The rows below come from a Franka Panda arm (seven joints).
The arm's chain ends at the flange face. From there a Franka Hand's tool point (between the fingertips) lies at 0.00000 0.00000 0.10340 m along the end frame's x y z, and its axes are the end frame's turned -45 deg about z.
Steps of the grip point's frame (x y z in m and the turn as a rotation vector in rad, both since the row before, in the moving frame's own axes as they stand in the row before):
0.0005 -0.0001 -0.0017 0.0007 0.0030 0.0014
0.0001 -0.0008 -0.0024 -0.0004 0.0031 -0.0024
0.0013 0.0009 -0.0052 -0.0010 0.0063 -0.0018
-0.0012 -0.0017 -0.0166 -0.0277 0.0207 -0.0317
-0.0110 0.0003 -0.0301 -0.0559 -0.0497 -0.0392
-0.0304 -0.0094 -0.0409 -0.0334 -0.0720 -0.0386
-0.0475 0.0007 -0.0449 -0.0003 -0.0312 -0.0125
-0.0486 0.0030 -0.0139 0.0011 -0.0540 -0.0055
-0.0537 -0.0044 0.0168 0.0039 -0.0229 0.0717
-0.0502 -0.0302 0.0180 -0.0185 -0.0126 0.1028
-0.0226 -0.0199 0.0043 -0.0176 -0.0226 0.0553
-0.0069 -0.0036 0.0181 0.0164 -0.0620 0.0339
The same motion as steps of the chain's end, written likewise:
0.0001 -0.0002 -0.0017 0.0026 0.0016 0.0014
-0.0008 -0.0004 -0.0024 0.0019 0.0025 -0.0024
0.0010 0.0001 -0.0052 0.0037 0.0052 -0.0018
-0.0056 -0.0008 -0.0165 -0.0049 0.0342 -0.0317
-0.0082 0.0003 -0.0298 -0.0747 0.0044 -0.0392
-0.0255 0.0071 -0.0406 -0.0745 -0.0273 -0.0386
-0.0308 0.0318 -0.0448 -0.0223 -0.0218 -0.0125
-0.0282 0.0326 -0.0137 -0.0374 -0.0390 -0.0055
-0.0391 0.0335 0.0168 -0.0134 -0.0190 0.0717
-0.0572 0.0119 0.0180 -0.0220 0.0042 0.1028
-0.0296 -0.0010 0.0043 -0.0284 -0.0035 0.0553
-0.0016 -0.0009 0.0183 -0.0322 -0.0554 0.0339

